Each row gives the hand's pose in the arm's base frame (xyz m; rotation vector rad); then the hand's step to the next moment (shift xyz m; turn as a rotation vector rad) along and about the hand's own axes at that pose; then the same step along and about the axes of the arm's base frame.
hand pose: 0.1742 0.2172 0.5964 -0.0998 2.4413 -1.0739
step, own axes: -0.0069 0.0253 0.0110 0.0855 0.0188 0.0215
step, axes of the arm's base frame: 0.0140 0.0117 -0.0218 -0.0641 -0.0228 -0.0591
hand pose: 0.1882 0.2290 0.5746 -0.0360 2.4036 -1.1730
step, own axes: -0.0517 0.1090 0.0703 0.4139 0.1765 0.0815
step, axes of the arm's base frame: 0.0944 0.0287 -0.0988 -0.3048 -0.0393 -0.3386
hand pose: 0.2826 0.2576 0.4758 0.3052 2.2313 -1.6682
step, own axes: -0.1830 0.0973 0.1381 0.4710 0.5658 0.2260
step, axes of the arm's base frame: 0.2232 -0.0987 -0.0497 -0.1947 -0.0669 -0.7421
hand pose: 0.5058 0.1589 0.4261 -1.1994 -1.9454 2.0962
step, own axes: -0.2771 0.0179 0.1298 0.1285 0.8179 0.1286
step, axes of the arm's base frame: 0.1311 -0.2538 0.1112 0.2139 -0.2149 -0.7811
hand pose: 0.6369 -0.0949 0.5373 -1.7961 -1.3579 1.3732
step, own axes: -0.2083 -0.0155 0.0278 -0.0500 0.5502 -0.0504
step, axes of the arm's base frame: -0.0305 -0.1884 0.0894 0.2698 -0.2449 -0.4184
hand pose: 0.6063 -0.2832 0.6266 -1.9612 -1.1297 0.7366
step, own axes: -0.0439 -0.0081 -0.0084 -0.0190 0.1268 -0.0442
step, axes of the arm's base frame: -0.0169 -0.0389 0.0163 0.0838 -0.0733 -0.0774
